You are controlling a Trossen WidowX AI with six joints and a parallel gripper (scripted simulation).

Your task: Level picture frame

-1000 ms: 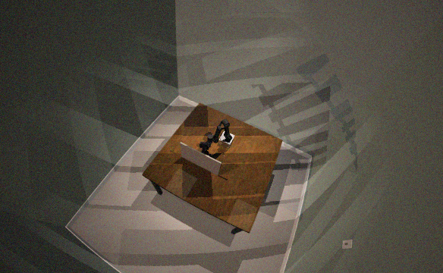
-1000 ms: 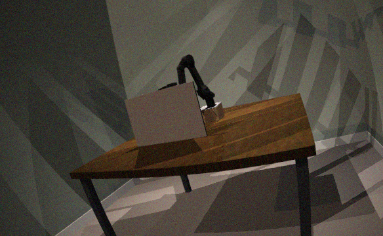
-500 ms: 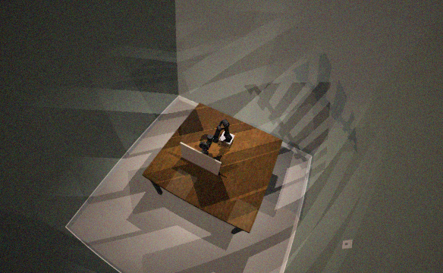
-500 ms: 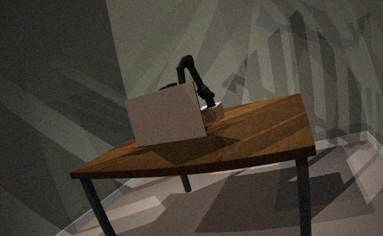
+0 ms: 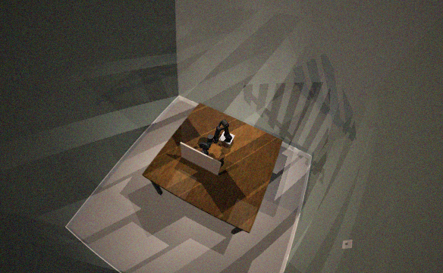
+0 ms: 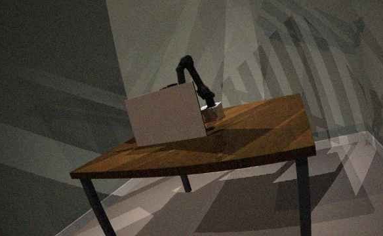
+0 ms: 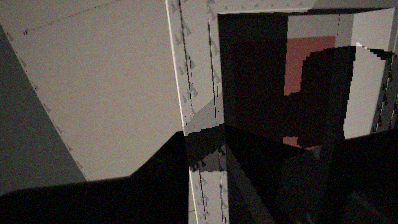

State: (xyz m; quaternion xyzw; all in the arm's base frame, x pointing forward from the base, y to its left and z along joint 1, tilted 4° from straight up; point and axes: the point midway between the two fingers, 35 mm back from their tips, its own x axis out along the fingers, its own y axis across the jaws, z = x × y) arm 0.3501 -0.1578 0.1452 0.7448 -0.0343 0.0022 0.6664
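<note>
My gripper tip is 50 mm above the picture frame, 10 mm to the right of it and 10 mm short of it. Also, from my gripper tip: wall panel (60 mm below, 20 mm ahead).
</note>
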